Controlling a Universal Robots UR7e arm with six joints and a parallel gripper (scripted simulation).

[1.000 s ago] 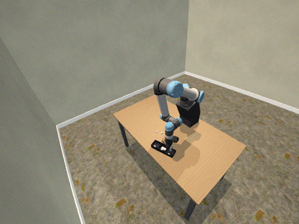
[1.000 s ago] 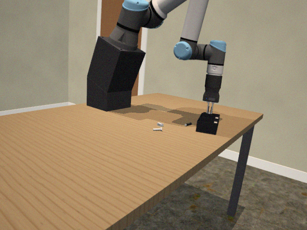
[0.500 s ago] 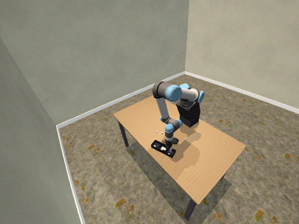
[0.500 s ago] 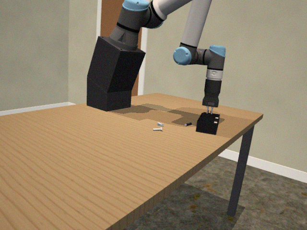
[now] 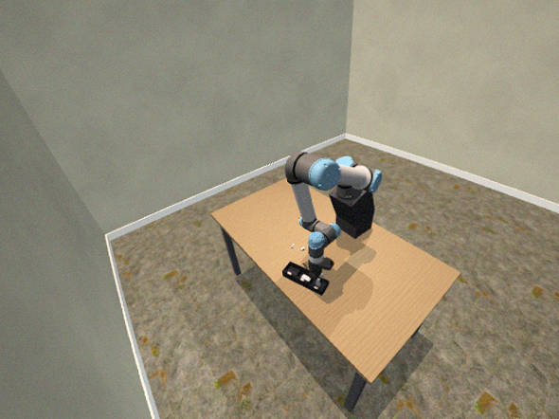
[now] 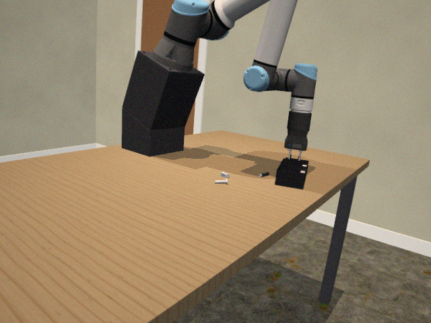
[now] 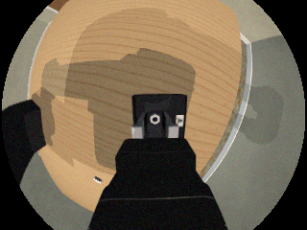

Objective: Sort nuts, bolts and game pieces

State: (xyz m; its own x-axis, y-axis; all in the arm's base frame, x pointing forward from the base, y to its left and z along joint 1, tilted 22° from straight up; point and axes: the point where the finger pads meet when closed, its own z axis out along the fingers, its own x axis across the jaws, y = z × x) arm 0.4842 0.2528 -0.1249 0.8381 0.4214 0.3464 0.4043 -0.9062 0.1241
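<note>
Right now my hand is 20 mm above the small ring-shaped piece. From my hand the other things lie so: bolt 330 mm to the right, 30 mm below, 30 mm behind; then white speckled piece 80 mm to the right, 40 mm ahead, 20 mm below; then black bin 70 mm to the right, 40 mm ahead, 10 mm below.
</note>
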